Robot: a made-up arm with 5 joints.
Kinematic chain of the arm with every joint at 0, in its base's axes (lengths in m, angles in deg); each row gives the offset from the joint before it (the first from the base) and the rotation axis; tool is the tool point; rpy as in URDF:
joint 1: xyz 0.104 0 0.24 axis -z
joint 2: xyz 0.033 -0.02 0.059 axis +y
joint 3: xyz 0.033 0 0.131 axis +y
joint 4: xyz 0.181 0 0.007 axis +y
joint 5: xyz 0.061 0.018 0 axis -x
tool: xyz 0 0 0 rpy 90 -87.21 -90
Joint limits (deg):
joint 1: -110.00..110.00
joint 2: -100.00..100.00
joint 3: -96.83..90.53
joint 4: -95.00..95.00
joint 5: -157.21..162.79
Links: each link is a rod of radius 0.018 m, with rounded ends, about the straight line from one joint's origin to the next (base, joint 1, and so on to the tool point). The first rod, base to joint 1, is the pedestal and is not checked.
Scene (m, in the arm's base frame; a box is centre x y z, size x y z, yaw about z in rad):
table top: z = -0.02
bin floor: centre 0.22 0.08 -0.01 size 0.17 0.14 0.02 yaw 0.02
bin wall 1: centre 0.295 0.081 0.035 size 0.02 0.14 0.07 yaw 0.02
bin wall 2: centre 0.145 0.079 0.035 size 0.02 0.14 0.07 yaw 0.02
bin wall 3: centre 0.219 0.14 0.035 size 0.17 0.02 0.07 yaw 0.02
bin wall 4: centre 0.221 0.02 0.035 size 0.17 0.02 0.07 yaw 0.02
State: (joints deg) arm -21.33 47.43 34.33 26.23 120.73
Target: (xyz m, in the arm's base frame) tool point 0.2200 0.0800 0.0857
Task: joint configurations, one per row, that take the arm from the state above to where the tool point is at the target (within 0.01 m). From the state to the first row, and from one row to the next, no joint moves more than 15 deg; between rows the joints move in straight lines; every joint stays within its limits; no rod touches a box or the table.
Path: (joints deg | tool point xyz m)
1: -28.37 56.57 30.55 23.58 120.73 | 0.2414 0.0719 0.1061
2: -35.41 65.71 26.77 20.93 120.73 | 0.2200 0.0800 0.0857

